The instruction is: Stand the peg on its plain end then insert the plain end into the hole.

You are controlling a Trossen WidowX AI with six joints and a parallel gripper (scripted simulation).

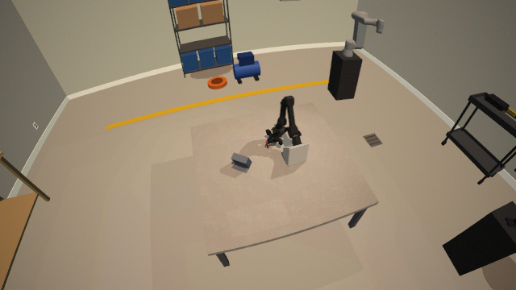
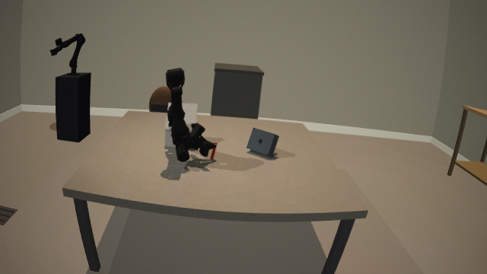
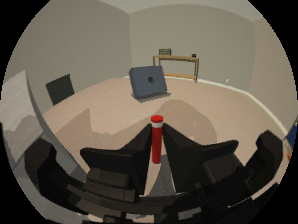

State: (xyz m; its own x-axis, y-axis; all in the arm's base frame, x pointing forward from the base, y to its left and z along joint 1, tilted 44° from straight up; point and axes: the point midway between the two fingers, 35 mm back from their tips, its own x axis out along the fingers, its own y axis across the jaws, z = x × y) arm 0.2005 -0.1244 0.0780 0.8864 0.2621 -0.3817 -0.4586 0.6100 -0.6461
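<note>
Now: gripper tip 1 cm above the red peg. The rest, counted from my gripper tip: dark sloped panel (23 cm ahead, 14 cm to the left, 1 cm below).
</note>
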